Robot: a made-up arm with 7 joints. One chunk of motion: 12 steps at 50 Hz.
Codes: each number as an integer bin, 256 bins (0 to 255) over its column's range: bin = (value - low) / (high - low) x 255, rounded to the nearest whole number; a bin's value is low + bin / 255 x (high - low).
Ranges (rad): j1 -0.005..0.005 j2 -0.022..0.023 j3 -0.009..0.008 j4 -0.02..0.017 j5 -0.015..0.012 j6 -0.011..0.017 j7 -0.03..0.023
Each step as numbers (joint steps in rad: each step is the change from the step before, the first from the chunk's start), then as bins.
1 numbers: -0.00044 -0.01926 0.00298 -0.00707 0.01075 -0.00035 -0.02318
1 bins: 116 16 180 89 243 97 33
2 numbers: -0.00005 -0.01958 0.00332 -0.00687 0.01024 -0.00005 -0.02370
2 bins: 126 14 185 90 238 100 30
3 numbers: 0.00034 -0.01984 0.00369 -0.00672 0.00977 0.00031 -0.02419
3 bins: 136 12 190 92 234 103 28
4 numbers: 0.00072 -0.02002 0.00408 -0.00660 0.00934 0.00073 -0.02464
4 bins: 146 11 196 92 230 107 26
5 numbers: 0.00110 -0.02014 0.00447 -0.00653 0.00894 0.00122 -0.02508
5 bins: 156 11 202 93 226 111 24
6 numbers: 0.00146 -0.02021 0.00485 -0.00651 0.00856 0.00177 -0.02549
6 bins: 165 10 208 93 223 116 22
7 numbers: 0.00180 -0.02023 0.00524 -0.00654 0.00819 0.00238 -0.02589
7 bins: 173 10 214 93 219 122 20
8 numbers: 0.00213 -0.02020 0.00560 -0.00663 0.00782 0.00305 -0.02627
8 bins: 182 10 219 92 216 128 18
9 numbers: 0.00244 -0.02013 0.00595 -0.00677 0.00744 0.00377 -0.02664
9 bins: 190 11 224 91 212 135 16
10 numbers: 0.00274 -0.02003 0.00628 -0.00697 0.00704 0.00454 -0.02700
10 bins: 197 11 229 90 208 142 14
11 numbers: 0.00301 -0.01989 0.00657 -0.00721 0.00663 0.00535 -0.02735
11 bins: 204 12 234 88 204 149 13
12 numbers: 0.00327 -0.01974 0.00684 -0.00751 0.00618 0.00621 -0.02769
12 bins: 211 13 238 86 200 157 11
